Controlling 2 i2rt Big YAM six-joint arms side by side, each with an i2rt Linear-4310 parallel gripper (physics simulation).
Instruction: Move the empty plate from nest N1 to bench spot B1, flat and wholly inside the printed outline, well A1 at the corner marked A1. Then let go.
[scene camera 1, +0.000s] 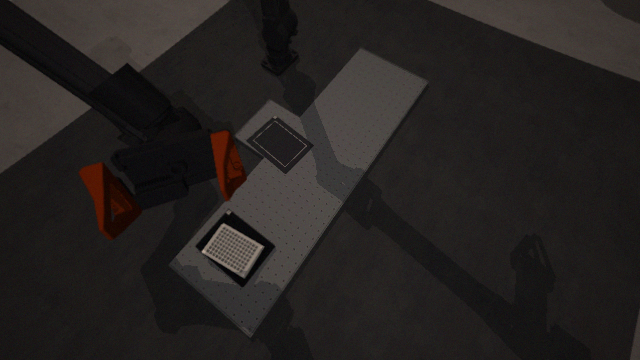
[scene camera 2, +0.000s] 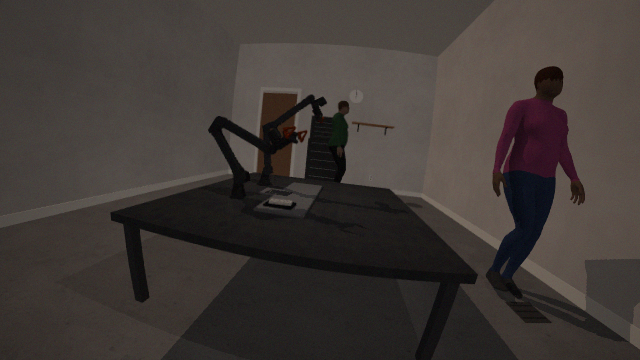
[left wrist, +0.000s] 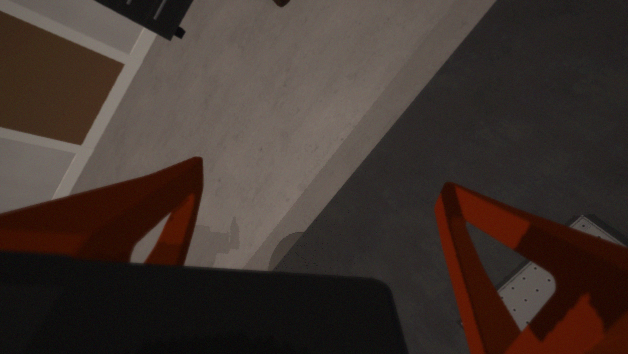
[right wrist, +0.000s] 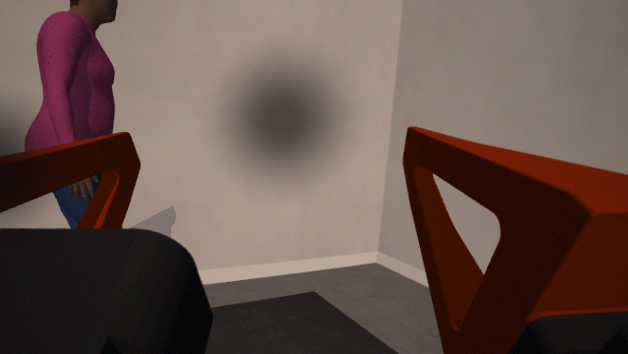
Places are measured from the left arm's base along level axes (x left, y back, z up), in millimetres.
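Pixels of known places: left gripper, fingertip midpoint: (scene camera 2: 319, 119) (left wrist: 326, 183); right gripper, fingertip midpoint: (scene camera 1: 169, 214) (scene camera 2: 301, 129) (right wrist: 268, 145); left arm's base at its link origin: (scene camera 1: 280, 61) (scene camera 2: 264, 184); right arm's base at its link origin: (scene camera 2: 238, 196).
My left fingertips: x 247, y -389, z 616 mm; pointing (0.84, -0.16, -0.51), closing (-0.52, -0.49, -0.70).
Ahead of a thing's pixels: the offset from my left fingertips to its top centre. "*": to the spot under its first point. Level surfaces: height alone.
The white plate @(dz -571, dx -829, dy +53 mm) (scene camera 1: 233, 250) (scene camera 2: 281, 202) with rows of wells lies on the black nest N1 @(dz -586, dx -822, dy +59 mm) (scene camera 1: 251, 233) (scene camera 2: 287, 207) near one end of the bench board. Spot B1 is a dark patch with a thin pale printed outline @(* dz -602, dx -468, dy +158 mm) (scene camera 1: 291, 133); no plate lies on it. Small pale marks sit at one corner of the nest and of the patch; their lettering is too small to read. My right gripper (scene camera 1: 169, 218) (scene camera 2: 297, 134) (right wrist: 268, 145) is open and empty, raised well above the table. My left gripper (scene camera 2: 320, 120) (left wrist: 326, 183) is open and empty, high up.
The grey perforated board @(dz -604 mm) (scene camera 1: 375, 95) (scene camera 2: 309, 192) lies on the dark table @(dz -617 mm) (scene camera 1: 480, 160) (scene camera 2: 350, 240). The left arm's base (scene camera 1: 280, 60) stands behind the patch. Arm shadows cross board and table. Two people (scene camera 2: 535, 135) (scene camera 2: 339, 132) are in the room, away from the board.
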